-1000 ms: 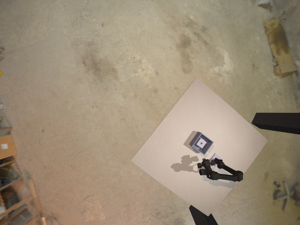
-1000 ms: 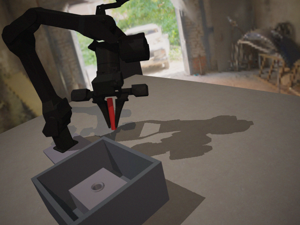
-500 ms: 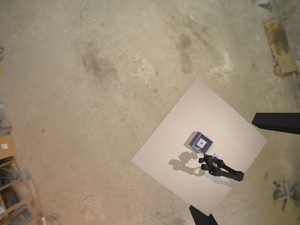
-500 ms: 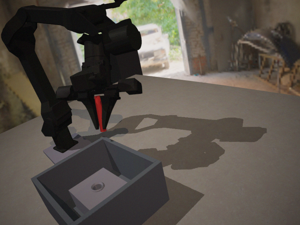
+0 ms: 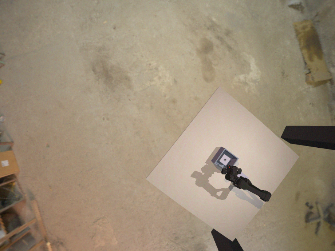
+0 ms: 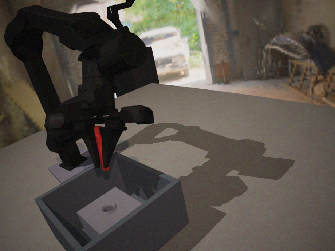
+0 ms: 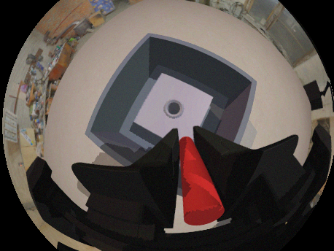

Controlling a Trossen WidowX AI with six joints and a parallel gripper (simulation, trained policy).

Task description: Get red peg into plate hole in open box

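Right now the red peg is 1 cm behind my gripper tip, 2 cm to the left of it and 3 cm above it. The rest, counted from my gripper tip: pale plate: 2 cm ahead, 3 cm to the right, 8 cm below; grey box: 2 cm ahead, 3 cm to the right, 10 cm below.
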